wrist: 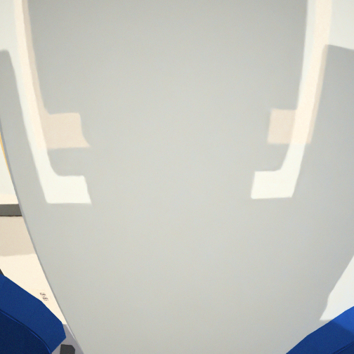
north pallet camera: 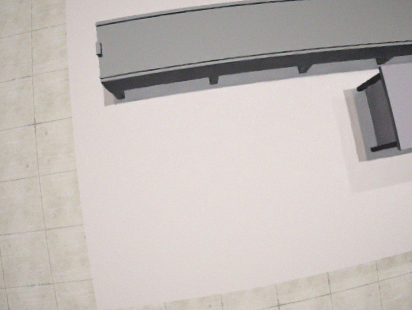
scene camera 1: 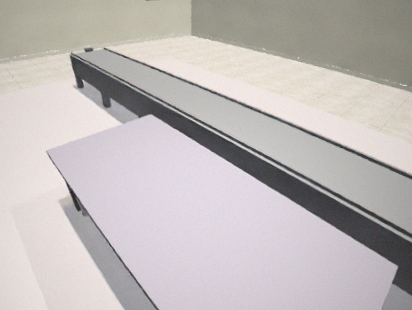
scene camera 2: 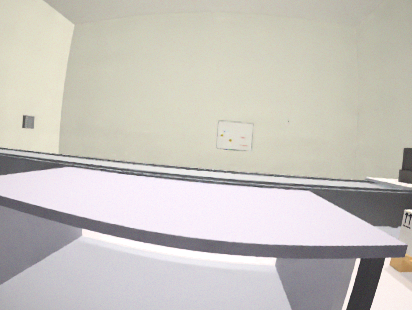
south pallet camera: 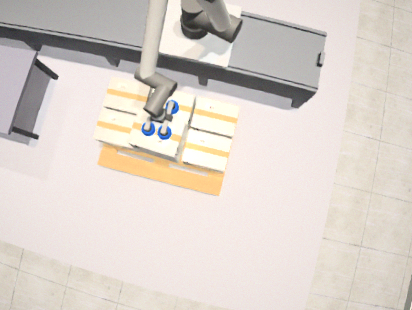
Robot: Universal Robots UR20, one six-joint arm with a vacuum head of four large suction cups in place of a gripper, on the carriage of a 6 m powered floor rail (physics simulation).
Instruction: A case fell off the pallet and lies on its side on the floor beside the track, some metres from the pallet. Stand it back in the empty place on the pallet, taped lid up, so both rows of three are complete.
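Seen in the pictures: arm's base at its link origin: (scene camera 2: 410,183) (south pallet camera: 195,27).
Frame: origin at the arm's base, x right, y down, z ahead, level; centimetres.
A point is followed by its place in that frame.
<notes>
My gripper (south pallet camera: 160,117) {x 2.7, y -16.0, z 90.0 cm}, a vacuum head with blue cups, sits on the top of the white case (south pallet camera: 155,144) {x 0.9, y -19.4, z 109.9 cm} and holds it upright, its orange tape upward. The case is in the middle of the front row over the orange pallet (south pallet camera: 160,173) {x 2.9, y 42.7, z 128.2 cm}. Its right side shows, and its top looks slightly higher than its neighbours. Whether its base touches the pallet is hidden. Cases stand left (south pallet camera: 112,133) {x 47.4, y 13.2, z 105.9 cm}, right (south pallet camera: 207,157) {x -37.1, y 13.3, z 106.3 cm} and behind at left, middle and right (south pallet camera: 215,107) {x -33.3, y 13.3, z 62.8 cm}. In the wrist view the held case's pale top (wrist: 175,225) fills most of the picture.
The arm's carriage (south pallet camera: 215,56) {x -23.4, y 0.0, z 23.1 cm} is on the grey rail track (south pallet camera: 280,55) (scene camera 1: 280,140) (north pallet camera: 200,45) behind the pallet. A table (scene camera 1: 200,215) {x 215.5, y 4.0, z 91.4 cm} (scene camera 2: 175,205) {x 215.2, y 4.0, z 104.1 cm} (south pallet camera: 12,85) {x 151.7, y 3.9, z 86.2 cm} stands left of the pallet, beside the track. A case (scene camera 2: 408,225) {x 63.8, y 22.9, z 62.0 cm} on the pallet shows at scene camera 2's right edge.
</notes>
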